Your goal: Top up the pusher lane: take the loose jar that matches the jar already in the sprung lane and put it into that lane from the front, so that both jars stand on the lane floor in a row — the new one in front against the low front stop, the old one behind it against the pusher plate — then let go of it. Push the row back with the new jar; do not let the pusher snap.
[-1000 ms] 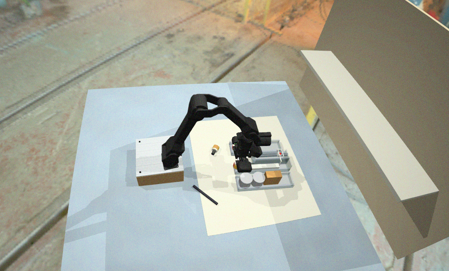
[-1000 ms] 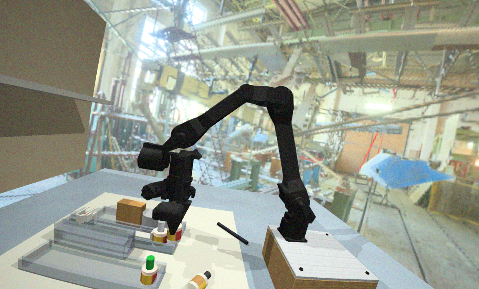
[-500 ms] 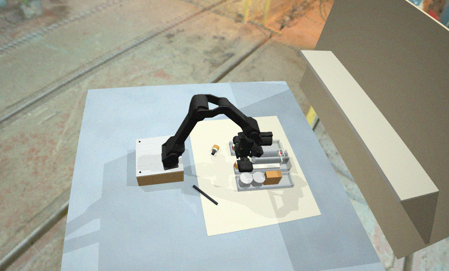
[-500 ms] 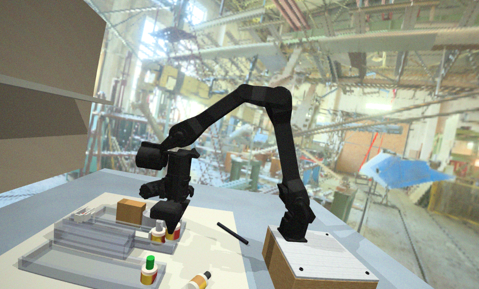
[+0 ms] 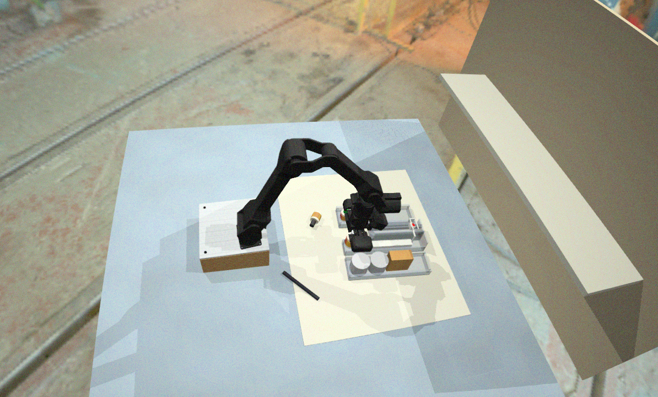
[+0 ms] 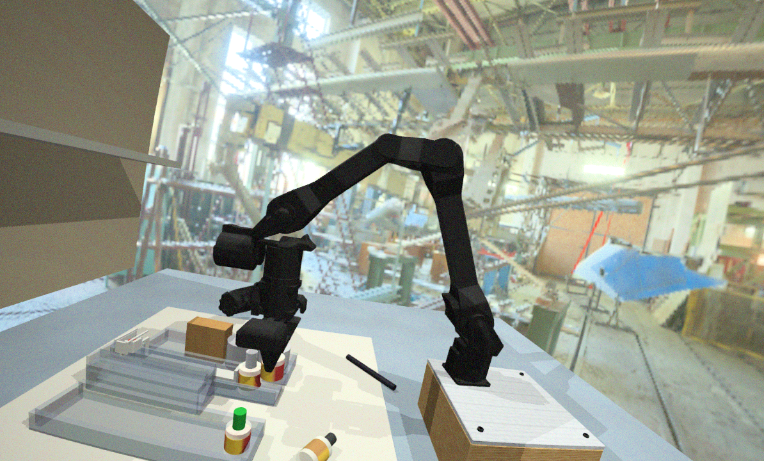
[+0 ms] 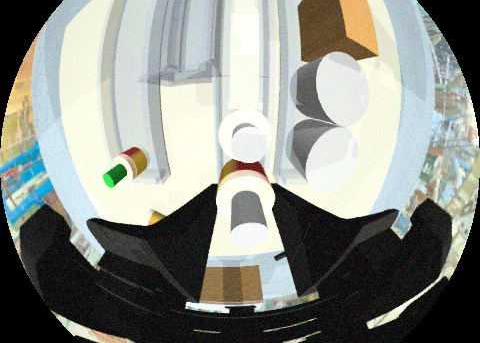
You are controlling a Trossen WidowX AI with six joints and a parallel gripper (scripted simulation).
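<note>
Right now my gripper tip is 150 mm short of the white pusher plate and 10 mm above it. Round my gripper tip: tan box (130 mm ahead, 100 mm to the right, 20 mm below); small bottle (130 mm to the left, 80 mm behind, 40 mm below); black rod (190 mm behind, 90 mm to the right, 50 mm below).
</note>
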